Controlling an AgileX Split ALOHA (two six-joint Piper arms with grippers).
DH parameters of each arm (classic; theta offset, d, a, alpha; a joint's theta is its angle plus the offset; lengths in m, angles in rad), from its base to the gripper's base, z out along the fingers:
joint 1: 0 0.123 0 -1.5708
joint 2: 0.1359 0 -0.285 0
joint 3: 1.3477 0 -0.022 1.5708
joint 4: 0 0.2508 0 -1.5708
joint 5: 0 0 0.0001 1.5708
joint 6: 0 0.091 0 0
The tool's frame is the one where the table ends.
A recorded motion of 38 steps. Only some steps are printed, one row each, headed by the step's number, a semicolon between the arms.
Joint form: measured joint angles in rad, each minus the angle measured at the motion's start. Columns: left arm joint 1, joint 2, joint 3, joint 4, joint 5, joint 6; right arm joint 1, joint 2, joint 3, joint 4, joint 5, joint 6.
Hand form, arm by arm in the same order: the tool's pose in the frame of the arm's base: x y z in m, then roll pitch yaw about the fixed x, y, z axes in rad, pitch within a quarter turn. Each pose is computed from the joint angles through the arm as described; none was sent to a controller.
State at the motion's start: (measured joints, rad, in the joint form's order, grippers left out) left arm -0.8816 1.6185 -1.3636 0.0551 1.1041 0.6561; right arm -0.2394 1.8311 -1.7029 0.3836 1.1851 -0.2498
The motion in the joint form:
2: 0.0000 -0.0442 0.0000 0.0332 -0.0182 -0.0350; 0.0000 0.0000 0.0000 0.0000 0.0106 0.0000
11: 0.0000 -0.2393 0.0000 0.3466 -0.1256 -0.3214; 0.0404 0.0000 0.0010 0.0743 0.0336 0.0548
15: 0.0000 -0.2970 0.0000 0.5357 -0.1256 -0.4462; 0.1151 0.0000 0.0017 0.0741 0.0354 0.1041
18: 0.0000 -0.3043 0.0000 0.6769 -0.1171 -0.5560; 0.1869 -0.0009 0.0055 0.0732 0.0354 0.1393
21: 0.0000 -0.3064 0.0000 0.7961 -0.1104 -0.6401; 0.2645 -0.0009 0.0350 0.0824 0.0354 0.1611
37: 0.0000 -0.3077 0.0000 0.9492 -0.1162 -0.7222; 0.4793 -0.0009 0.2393 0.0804 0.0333 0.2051
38: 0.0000 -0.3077 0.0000 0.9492 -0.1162 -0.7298; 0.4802 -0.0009 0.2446 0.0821 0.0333 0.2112
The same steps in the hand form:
2: 0.2111 -0.2450 0.3113 2.8538 0.2374 1.5774; 0.3878 -0.0620 0.3178 2.8245 0.3946 3.0068
11: 0.2061 -0.2037 0.3817 2.4850 0.4247 1.6679; 0.3893 -0.0400 0.3195 2.7226 0.3577 2.9685
15: 0.2055 -0.1832 0.4046 2.3192 0.4547 1.7000; 0.3910 -0.0108 0.3192 2.7066 0.3350 2.9963
18: 0.2099 -0.1749 0.4127 2.2203 0.4679 1.7433; 0.3903 0.0173 0.3185 2.6969 0.3171 3.0349
21: 0.2138 -0.1692 0.4194 2.1308 0.4780 1.7662; 0.3857 0.0481 0.3106 2.6833 0.2776 3.0892
37: 0.2182 -0.1639 0.4292 1.9976 0.4817 1.7560; 0.3464 0.1241 0.2559 2.6985 0.0571 -3.0165
38: 0.2182 -0.1639 0.4292 1.9993 0.4887 1.7595; 0.3456 0.1244 0.2546 2.6972 0.0490 -3.0216

